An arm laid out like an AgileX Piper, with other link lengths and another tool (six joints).
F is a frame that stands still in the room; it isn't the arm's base.
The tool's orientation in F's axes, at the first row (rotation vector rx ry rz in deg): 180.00, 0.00, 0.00
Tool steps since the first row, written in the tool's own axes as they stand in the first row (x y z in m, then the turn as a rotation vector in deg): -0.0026, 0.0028, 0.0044, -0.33, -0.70, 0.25; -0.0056, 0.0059, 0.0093, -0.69, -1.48, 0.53; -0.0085, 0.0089, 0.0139, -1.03, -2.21, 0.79; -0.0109, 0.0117, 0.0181, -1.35, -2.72, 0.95; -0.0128, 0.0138, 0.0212, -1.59, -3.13, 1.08; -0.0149, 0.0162, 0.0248, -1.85, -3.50, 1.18; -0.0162, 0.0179, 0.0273, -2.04, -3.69, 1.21; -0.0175, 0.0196, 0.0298, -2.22, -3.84, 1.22; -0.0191, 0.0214, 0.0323, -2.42, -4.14, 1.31
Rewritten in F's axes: -0.0026, -0.0028, -0.0044, -0.33, 0.70, -0.25; -0.0056, -0.0059, -0.0093, -0.69, 1.48, -0.53; -0.0085, -0.0089, -0.0139, -1.03, 2.21, -0.79; -0.0109, -0.0117, -0.0181, -1.35, 2.72, -0.95; -0.0128, -0.0138, -0.0212, -1.59, 3.13, -1.08; -0.0149, -0.0162, -0.0248, -1.85, 3.50, -1.18; -0.0162, -0.0179, -0.0273, -2.04, 3.69, -1.21; -0.0175, -0.0196, -0.0298, -2.22, 3.84, -1.22; -0.0191, -0.0214, -0.0323, -2.42, 4.14, -1.31
